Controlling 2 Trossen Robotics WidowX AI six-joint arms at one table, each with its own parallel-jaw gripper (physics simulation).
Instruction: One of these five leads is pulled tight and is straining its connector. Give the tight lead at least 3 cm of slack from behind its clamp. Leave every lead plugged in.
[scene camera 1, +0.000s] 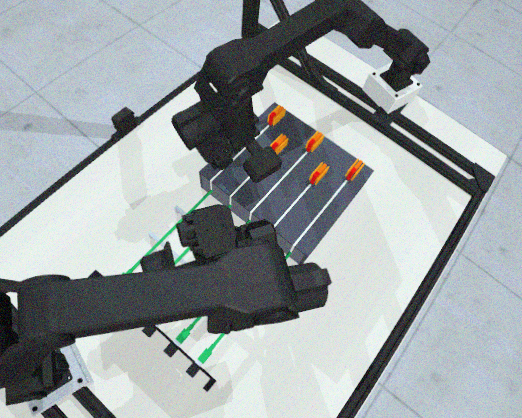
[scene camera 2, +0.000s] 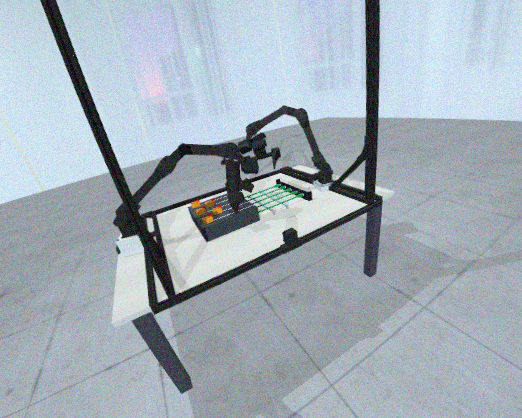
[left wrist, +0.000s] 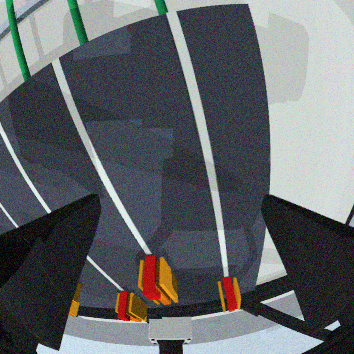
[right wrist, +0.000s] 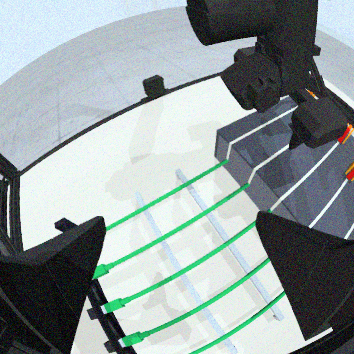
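Where they show: left gripper, between the fingertips: (scene camera 1: 244, 157) (scene camera 2: 235, 209) (left wrist: 184, 203) (right wrist: 275, 126); right gripper, between the fingertips: (scene camera 2: 265, 171) (right wrist: 182, 222); left arm's base, origin of its link: (scene camera 1: 396, 79) (scene camera 2: 131, 233) (left wrist: 170, 341); right arm's base, origin of its link: (scene camera 1: 48, 372) (scene camera 2: 325, 181).
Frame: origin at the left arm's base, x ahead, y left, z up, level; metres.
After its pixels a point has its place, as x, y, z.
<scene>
Green leads (scene camera 1: 165, 235) @(0.671, 0.045, -0.050) (right wrist: 167, 195) @(0.647, 0.040, -0.051) run from a dark block (scene camera 1: 285, 197) @(0.434, 0.117, -0.010) (scene camera 2: 230, 227) (left wrist: 145, 150) @(0.480, 0.016, -0.010) (right wrist: 240, 170) @(0.532, 0.037, -0.041) to a black connector rail (scene camera 1: 182, 352) @(0.750, 0.255, -0.032) (scene camera 2: 307, 194) @(0.809, 0.047, -0.041). Visible green plugs (scene camera 1: 205, 355) @(0.721, 0.280, -0.047) (right wrist: 114, 305) @(0.748, 0.179, -0.046) sit at the rail. White lead sections cross the block to orange-and-red clamps (scene camera 1: 314, 142) @(0.310, 0.049, 0.007) (scene camera 2: 207, 219) @(0.335, -0.065, 0.008) (left wrist: 157, 280) @(0.391, 0.013, 0.006) (right wrist: 345, 133) @(0.326, 0.054, 0.013). I cannot tell which lead is tight. My left gripper (left wrist: 184, 203) @(0.454, -0.002, -0.005) is open above the block, with white sections showing between its fingers. My right gripper (right wrist: 182, 222) @(0.637, 0.129, 0.092) is open above the green leads. My right arm hides parts of the leads and rail in scene camera 1.
Pale blue strips (right wrist: 200, 203) @(0.604, 0.064, -0.055) lie crosswise under the green leads. Black frame bars border the white table. My left arm's wrist hangs over the block, close to my right gripper and its wrist. A small black box (scene camera 1: 125, 120) @(0.618, -0.239, -0.030) (scene camera 2: 290, 236) @(0.616, -0.266, -0.037) (right wrist: 153, 86) @(0.620, -0.238, -0.039) sits on the table frame.
</scene>
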